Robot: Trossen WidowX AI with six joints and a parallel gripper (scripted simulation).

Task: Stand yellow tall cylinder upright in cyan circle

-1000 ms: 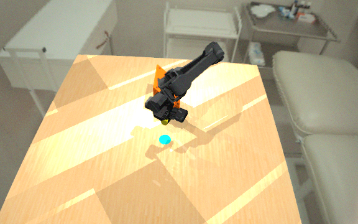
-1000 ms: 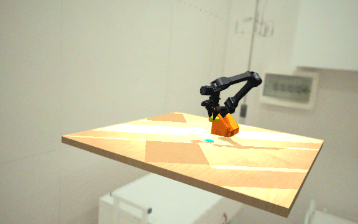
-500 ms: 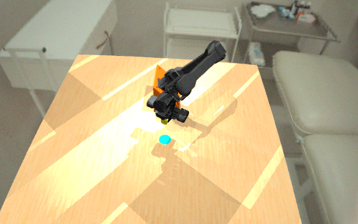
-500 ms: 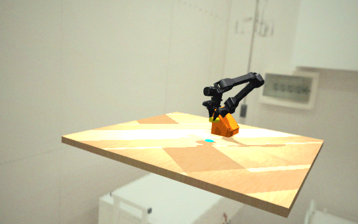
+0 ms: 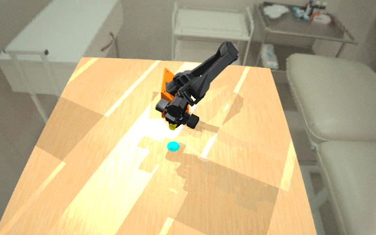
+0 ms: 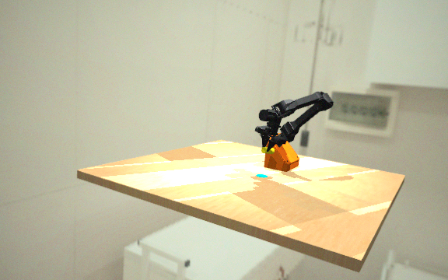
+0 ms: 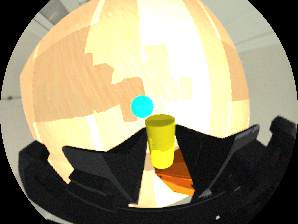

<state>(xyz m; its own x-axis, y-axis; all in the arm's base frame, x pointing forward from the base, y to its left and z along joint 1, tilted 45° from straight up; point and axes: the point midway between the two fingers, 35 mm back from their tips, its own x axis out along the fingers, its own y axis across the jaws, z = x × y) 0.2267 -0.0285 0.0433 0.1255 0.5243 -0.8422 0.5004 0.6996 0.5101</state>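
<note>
The cyan circle is 2 cm ahead of my gripper tip and 14 cm below it. Round my gripper tip: yellow cylinder: 2 cm behind, 1 cm to the left.
</note>
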